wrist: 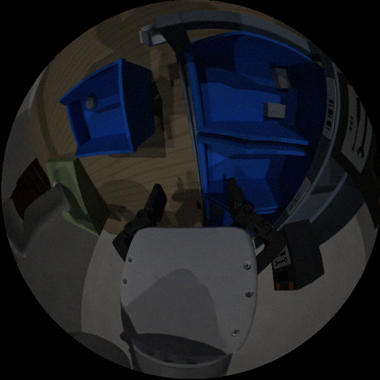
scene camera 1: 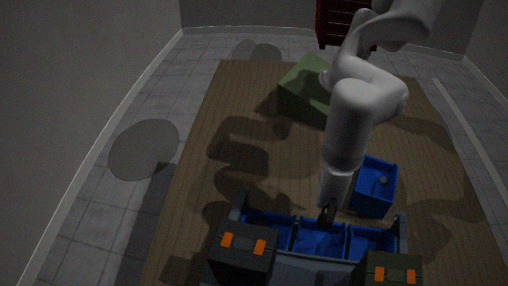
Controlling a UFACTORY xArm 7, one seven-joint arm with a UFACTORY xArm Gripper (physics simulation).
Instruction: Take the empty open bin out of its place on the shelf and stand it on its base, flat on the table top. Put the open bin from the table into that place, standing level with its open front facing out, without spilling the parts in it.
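Frame: origin at the arm's base, x ahead, y left, z up, level; millimetres.
Seen in the pictures: gripper, fingertip midpoint: (scene camera 1: 325, 208).
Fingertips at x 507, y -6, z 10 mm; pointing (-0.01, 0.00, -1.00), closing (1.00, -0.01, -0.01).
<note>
Offsets run from my fingertips to a thing's middle. "pt": to the spot under its first point. Level surfaces: height alone.
The empty blue open bin @(dx +93, dy -1, dz -32 mm) (scene camera 1: 320, 239) (wrist: 245, 167) sits in the middle place of the grey shelf @(dz +27 mm) (scene camera 1: 311, 272) (wrist: 172, 36), between two other blue bins. The other open bin @(dx -130, dy +131, dz -38 mm) (scene camera 1: 371, 192) (wrist: 102, 122) stands upright on the table in front of the shelf, with a small round grey part showing inside. My gripper (scene camera 1: 328, 212) (wrist: 194, 188) is open and empty, pointing down above the front edge of the middle bin. In the wrist view one finger is over that bin and the other is on the table side of its front. Whether the fingers touch the bin cannot be told.
The neighbouring shelf bin @(dx +98, dy +111, dz -32 mm) (scene camera 1: 371, 243) (wrist: 235, 102) holds two grey parts; the other neighbour @(dx +91, dy -113, dz -32 mm) (scene camera 1: 272, 225) is partly hidden. Two dark toolboxes @(dx +185, dy -122, dz +87 mm) (scene camera 1: 243, 254) @(pt dx +182, dy +109, dz +122 mm) (scene camera 1: 395, 267) stand at the shelf's back. A green block (scene camera 1: 306, 82) (wrist: 82, 195) is near the arm's base on the wooden table @(dz -75 mm) (scene camera 1: 240, 80).
</note>
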